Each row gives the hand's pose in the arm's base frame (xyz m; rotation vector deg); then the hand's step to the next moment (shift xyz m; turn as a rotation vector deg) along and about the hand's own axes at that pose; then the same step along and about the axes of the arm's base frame.
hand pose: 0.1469 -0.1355 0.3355 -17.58 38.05 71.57
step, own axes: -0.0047 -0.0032 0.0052 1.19 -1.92 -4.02
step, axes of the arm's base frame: 0.0038 -0.0017 0.0065 0.82 -1.91 -4.11
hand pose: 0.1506 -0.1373 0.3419 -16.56 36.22 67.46
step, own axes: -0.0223 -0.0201 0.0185 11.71 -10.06 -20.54
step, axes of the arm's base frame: 0.0189 -0.0149 0.0258 5.74 -5.56 -24.42
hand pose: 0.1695 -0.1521 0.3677 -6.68 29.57 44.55
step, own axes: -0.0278 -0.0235 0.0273 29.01 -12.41 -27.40
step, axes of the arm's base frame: 0.0107 -0.0267 0.0352 14.92 1.87 -38.99
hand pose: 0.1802 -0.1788 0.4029 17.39 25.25 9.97
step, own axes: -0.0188 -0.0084 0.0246 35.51 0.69 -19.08
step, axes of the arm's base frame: -0.0050 -0.0184 0.0258 23.10 13.60 -30.12
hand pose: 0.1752 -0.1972 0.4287 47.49 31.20 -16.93
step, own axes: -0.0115 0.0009 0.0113 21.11 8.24 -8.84
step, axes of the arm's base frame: -0.0052 -0.0076 0.0133 18.12 11.23 -11.71
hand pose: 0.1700 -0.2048 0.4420 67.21 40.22 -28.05
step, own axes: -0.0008 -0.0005 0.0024 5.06 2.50 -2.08
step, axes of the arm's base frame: -0.0003 -0.0024 0.0008 4.71 2.83 -2.45
